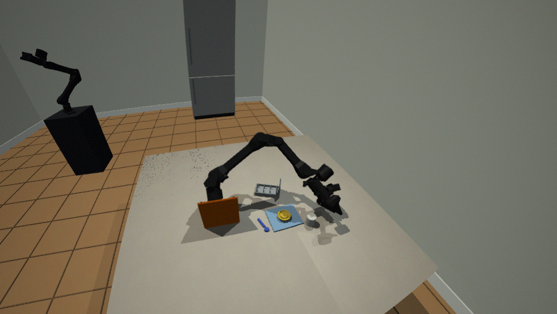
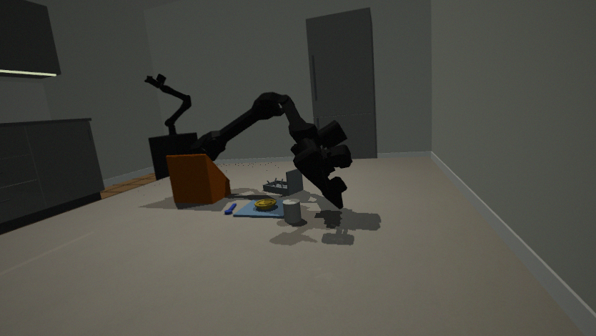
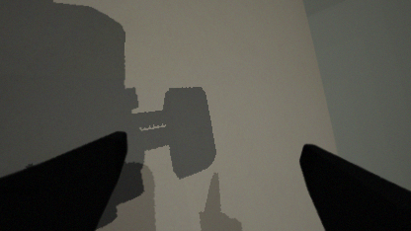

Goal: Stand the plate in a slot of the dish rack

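The white cup is 12 cm behind my gripper tip, 4 cm to the left of it and 4 cm below it. The rest, counted from my gripper tip: yellow plate (23 cm behind, 10 cm to the left, 5 cm below); blue mat (23 cm behind, 11 cm to the left, 6 cm below); small blue spoon (33 cm behind, 8 cm to the left, 6 cm below).
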